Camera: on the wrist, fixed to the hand. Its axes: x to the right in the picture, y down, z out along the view.
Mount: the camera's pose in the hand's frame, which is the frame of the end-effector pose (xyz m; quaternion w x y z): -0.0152 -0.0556 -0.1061 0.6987 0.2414 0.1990 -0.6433
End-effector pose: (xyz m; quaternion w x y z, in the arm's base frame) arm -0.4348 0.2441 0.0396 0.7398 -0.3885 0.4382 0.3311
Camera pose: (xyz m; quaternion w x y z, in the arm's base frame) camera -0.4362 0.1234 0.0359 0.7366 -0.4407 0.2834 -0.4277
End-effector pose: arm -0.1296 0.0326 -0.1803 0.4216 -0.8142 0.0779 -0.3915
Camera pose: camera -0.2259 0.0083 -0.1116 0.2238 -0.4393 -0.4800 -0.7256
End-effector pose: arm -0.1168 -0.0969 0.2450 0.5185 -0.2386 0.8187 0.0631
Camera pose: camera -0.1730 -0.1780 0.3146 0.2976 -0.5808 0.5370 -0.5346
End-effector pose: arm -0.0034 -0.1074 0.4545 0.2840 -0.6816 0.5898 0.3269
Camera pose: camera 0.0620 -0.1720 0.5328 0.4559 -0.8522 0.1091 -0.2323
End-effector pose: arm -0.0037 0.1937 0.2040 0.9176 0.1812 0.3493 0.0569
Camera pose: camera -0.0865 0.1697 0.1195 0.5645 0.1121 0.5570 -0.5988
